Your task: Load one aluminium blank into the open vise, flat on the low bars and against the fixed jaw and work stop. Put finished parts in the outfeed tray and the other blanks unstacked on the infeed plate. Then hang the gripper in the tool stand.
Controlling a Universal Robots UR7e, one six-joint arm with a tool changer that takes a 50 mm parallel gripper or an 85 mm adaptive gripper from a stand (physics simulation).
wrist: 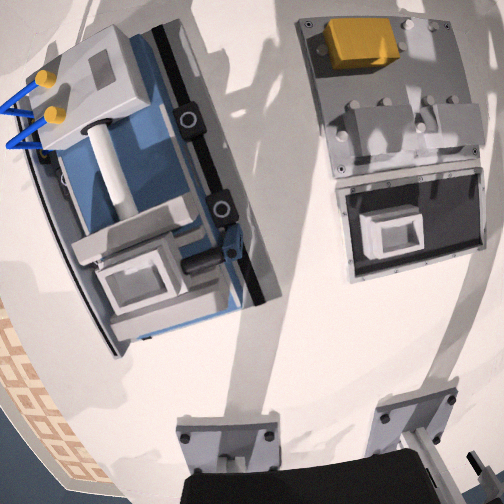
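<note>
The vise (145, 200) lies at the left on a blue base. A pocketed finished part (137, 282) sits between its jaws, beside the dark work stop rod (202, 260). The grey infeed plate (395, 95) is at the upper right with two aluminium blanks (380, 125) (460, 122) lying side by side, unstacked. The dark outfeed tray (412, 222) below it holds another pocketed finished part (392, 232). No gripper fingers show; only a black body (305, 480) fills the bottom edge.
A yellow block (361, 42) sits at the far end of the infeed plate. Two grey tool stand brackets (227, 442) (415, 412) stand near the bottom. A patterned table border (35, 395) runs along the lower left edge.
</note>
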